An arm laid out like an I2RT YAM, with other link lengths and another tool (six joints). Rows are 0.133 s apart.
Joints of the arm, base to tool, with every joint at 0 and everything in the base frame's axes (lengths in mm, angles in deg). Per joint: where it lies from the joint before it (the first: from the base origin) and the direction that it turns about. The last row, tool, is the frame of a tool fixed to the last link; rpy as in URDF.
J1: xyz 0 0 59.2 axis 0 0 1
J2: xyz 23 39 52.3 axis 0 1 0
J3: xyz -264 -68.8 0 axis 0 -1 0
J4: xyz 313.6 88.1 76.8 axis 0 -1 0
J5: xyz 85.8 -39.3 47 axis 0 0 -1
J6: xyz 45.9 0 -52.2 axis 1 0 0
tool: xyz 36 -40 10 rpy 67.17 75.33 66.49
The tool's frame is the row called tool.
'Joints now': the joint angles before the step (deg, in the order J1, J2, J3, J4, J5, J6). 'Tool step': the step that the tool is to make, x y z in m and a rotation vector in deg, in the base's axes. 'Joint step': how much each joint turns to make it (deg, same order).
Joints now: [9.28 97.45 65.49 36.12 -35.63 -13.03]
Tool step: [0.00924 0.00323 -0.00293 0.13 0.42 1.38]
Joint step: [-0.04 2.22 2.10 -0.06 -1.40 0.37]
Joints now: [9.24 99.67 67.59 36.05 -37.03 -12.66]
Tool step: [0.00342 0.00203 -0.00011 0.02 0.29 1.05]
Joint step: [-0.01 0.79 1.01 -0.40 -1.05 0.17]
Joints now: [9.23 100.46 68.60 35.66 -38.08 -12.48]
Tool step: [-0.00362 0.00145 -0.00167 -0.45 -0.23 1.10]
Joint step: [0.02 -0.49 -0.84 0.17 -1.11 -0.53]
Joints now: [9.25 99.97 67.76 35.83 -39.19 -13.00]
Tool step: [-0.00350 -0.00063 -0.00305 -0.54 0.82 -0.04]
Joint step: [-0.02 -0.84 -0.91 -1.16 0.00 -0.52]
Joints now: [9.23 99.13 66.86 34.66 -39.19 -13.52]
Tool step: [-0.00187 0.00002 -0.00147 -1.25 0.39 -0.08]
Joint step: [0.00 -0.58 -0.24 -1.88 0.05 -1.51]
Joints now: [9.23 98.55 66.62 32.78 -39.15 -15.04]
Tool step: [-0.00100 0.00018 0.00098 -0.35 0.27 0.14]
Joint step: [0.00 -0.37 0.04 -0.98 -0.14 -0.39]
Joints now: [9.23 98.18 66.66 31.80 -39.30 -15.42]
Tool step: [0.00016 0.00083 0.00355 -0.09 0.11 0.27]
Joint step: [0.05 -0.18 0.55 -0.91 -0.22 -0.09]
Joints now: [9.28 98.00 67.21 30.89 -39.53 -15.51]
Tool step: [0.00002 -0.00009 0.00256 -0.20 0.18 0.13]
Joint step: [-0.04 -0.22 0.40 -0.97 -0.17 -0.22]
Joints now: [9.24 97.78 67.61 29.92 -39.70 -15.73]
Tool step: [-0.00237 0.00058 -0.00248 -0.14 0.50 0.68]
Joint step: [-0.01 -0.38 -0.58 -0.37 -0.69 -0.08]
